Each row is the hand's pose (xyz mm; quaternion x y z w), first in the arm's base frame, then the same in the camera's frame.
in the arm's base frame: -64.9 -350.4 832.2 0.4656 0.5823 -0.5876 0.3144
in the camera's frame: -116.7 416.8 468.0 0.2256 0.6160 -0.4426 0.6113
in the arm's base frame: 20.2 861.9 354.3 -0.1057 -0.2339 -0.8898 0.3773
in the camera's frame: -750.3 1254.4 -308.1 0.0287 -0.3849 -0.6572 0.6474
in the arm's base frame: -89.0 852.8 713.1 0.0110 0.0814 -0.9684 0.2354
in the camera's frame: -908.8 1218.9 30.1 0.0397 -0.0482 -0.8067 0.5877
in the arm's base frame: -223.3 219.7 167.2 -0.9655 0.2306 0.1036 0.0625
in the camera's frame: -446.2 611.4 -335.7 0.9871 0.1455 -0.0074 0.0669
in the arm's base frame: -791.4 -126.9 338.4 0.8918 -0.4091 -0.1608 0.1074
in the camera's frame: -655.4 -8.1 -124.4 0.9730 -0.0670 0.0170 0.2201
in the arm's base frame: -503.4 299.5 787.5 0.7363 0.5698 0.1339 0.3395
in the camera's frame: -848.1 551.7 216.1 0.4115 0.7829 0.2531 0.3919
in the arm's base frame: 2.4 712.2 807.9 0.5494 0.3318 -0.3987 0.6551
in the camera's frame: -773.8 1198.6 166.1 0.3424 0.4084 -0.1068 0.8394
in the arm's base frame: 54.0 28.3 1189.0 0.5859 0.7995 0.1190 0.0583
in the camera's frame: -373.7 811.5 719.0 0.2196 0.9602 0.0954 0.1439
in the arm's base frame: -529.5 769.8 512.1 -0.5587 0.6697 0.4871 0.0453
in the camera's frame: -1113.4 822.8 -176.2 0.8115 -0.4530 -0.3403 0.1431
